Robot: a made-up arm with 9 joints. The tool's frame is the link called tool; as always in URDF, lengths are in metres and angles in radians. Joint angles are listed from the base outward.
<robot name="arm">
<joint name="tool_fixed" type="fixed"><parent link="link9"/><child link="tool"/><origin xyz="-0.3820 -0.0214 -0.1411" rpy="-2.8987 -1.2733 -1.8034"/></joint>
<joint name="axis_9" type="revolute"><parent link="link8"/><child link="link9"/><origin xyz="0.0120 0.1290 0.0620" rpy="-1.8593 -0.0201 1.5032"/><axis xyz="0 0 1"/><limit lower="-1.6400" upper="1.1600"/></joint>
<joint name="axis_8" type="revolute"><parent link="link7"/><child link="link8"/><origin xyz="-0.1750 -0.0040 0.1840" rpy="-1.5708 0.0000 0.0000"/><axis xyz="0 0 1"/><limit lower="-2.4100" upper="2.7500"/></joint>
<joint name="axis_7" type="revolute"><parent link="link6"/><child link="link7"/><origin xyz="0.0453 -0.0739 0.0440" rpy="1.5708 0.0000 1.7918"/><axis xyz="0 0 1"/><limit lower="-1.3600" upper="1.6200"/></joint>
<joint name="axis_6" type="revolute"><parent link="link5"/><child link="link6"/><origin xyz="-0.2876 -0.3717 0.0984" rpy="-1.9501 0.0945 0.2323"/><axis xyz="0 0 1"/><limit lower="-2.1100" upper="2.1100"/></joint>
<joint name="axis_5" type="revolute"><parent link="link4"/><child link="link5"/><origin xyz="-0.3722 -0.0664 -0.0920" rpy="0.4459 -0.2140 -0.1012"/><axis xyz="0 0 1"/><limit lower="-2.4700" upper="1.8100"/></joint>
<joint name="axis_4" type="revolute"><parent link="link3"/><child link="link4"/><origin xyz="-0.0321 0.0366 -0.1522" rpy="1.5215 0.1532 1.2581"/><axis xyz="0 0 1"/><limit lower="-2.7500" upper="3.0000"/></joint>
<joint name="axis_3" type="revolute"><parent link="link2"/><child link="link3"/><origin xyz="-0.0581 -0.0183 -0.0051" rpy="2.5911 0.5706 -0.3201"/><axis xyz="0 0 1"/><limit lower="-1.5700" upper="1.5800"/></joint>
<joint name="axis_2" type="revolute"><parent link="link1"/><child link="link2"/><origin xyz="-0.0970 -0.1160 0.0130" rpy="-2.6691 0.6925 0.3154"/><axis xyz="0 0 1"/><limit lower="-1.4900" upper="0.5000"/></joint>
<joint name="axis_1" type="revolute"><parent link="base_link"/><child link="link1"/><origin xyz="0.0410 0.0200 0.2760"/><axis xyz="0 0 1"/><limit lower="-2.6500" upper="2.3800"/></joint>
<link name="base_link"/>
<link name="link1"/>
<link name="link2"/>
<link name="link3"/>
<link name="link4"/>
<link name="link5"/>
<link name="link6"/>
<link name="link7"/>
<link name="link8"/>
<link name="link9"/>
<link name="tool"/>
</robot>
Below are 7 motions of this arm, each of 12 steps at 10 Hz.
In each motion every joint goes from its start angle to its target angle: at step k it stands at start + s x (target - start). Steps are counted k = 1, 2, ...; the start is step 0. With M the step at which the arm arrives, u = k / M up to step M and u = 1 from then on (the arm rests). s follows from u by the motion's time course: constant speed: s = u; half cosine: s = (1 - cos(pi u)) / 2; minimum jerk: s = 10 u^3 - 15 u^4 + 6 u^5.
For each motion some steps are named. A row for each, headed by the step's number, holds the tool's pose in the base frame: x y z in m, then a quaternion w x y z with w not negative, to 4 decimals.
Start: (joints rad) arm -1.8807 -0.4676 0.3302 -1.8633 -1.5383 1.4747 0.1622 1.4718 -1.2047
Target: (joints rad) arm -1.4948 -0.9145 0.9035 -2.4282 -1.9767 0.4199 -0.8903 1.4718 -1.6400
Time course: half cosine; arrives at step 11
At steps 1, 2, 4, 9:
1: 0.0726 0.5321 1.0436 0.4452 0.6804 0.4501 0.3692
2: 0.0509 0.5508 1.0253 0.4473 0.6347 0.4913 0.3946
4: -0.0311 0.5864 0.9520 0.4141 0.4610 0.6135 0.4895
9: -0.1086 0.5329 0.7054 0.0494 0.0757 0.7434 0.6627

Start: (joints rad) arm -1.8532 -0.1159 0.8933 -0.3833 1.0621 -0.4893 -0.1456 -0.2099 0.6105
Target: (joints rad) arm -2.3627 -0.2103 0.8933 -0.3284 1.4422 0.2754 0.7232 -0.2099 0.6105
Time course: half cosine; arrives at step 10
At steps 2, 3, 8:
2: -0.4350 -0.1314 0.3552 0.3574 0.4213 -0.4859 -0.6773
3: -0.4224 -0.1077 0.3517 0.3690 0.4552 -0.4756 -0.6561
8: -0.2385 0.0566 0.3765 0.4965 0.5562 -0.4144 -0.5219

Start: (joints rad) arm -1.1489 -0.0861 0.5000 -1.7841 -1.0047 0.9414 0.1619 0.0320 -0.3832
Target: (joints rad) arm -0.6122 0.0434 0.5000 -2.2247 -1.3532 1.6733 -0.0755 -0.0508 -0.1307
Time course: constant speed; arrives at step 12
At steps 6, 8, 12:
6: -0.4883 0.7559 0.7677 0.0215 0.4242 -0.9006 -0.0925
8: -0.4900 0.8219 0.6963 0.0445 0.4018 -0.9134 -0.0483
12: -0.5162 0.9152 0.4857 0.0658 0.3621 -0.9268 0.0747

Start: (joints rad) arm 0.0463 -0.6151 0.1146 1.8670 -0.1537 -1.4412 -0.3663 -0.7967 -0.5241
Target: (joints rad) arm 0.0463 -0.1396 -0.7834 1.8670 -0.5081 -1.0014 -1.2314 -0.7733 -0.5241
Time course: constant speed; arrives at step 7
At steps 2, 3, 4, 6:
2: 0.1698 0.6231 -0.4182 0.5769 0.2939 0.6399 -0.4138
3: 0.2592 0.4881 -0.4345 0.5589 0.3265 0.5456 -0.5323
4: 0.3153 0.3429 -0.4381 0.5263 0.3425 0.4388 -0.6427
6: 0.3340 0.0648 -0.4025 0.4204 0.3259 0.1988 -0.8232

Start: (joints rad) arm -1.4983 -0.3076 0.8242 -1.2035 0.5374 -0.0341 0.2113 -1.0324 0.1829
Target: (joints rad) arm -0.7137 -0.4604 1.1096 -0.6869 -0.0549 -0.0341 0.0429 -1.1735 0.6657
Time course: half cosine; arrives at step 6
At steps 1, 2, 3, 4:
1: -0.0110 -0.1091 0.5030 0.6255 -0.1622 -0.2998 -0.7018
2: 0.0032 -0.1226 0.5117 0.6863 -0.1011 -0.3535 -0.6275
3: 0.0276 -0.1344 0.5184 0.7550 -0.0039 -0.4107 -0.5112
4: 0.0538 -0.1382 0.5194 0.8032 0.1061 -0.4460 -0.3804

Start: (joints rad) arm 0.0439 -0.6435 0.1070 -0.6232 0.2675 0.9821 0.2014 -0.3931 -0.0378
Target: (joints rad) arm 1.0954 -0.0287 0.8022 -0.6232 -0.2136 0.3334 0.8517 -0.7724 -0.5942
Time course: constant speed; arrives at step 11
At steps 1, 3, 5, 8, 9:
1: -0.2923 -0.4798 -0.0953 0.8435 -0.1692 -0.1228 0.4948
3: -0.1062 -0.5262 -0.1144 0.7920 -0.3106 -0.1204 0.5116
5: 0.0962 -0.5385 -0.1249 0.7202 -0.4458 -0.1455 0.5113
8: 0.4055 -0.4727 -0.1079 0.5884 -0.6169 -0.2272 0.4707
9: 0.5016 -0.4252 -0.0916 0.5420 -0.6619 -0.2633 0.4458

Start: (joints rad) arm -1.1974 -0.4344 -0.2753 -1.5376 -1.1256 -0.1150 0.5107 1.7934 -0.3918
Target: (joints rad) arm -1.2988 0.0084 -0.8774 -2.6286 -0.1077 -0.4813 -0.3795 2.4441 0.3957
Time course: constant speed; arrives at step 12
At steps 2, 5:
2: -0.0522 0.2139 0.9918 0.4146 0.2258 0.8799 0.0537
5: 0.2159 0.1793 0.9355 0.3471 0.2957 0.8900 -0.0006

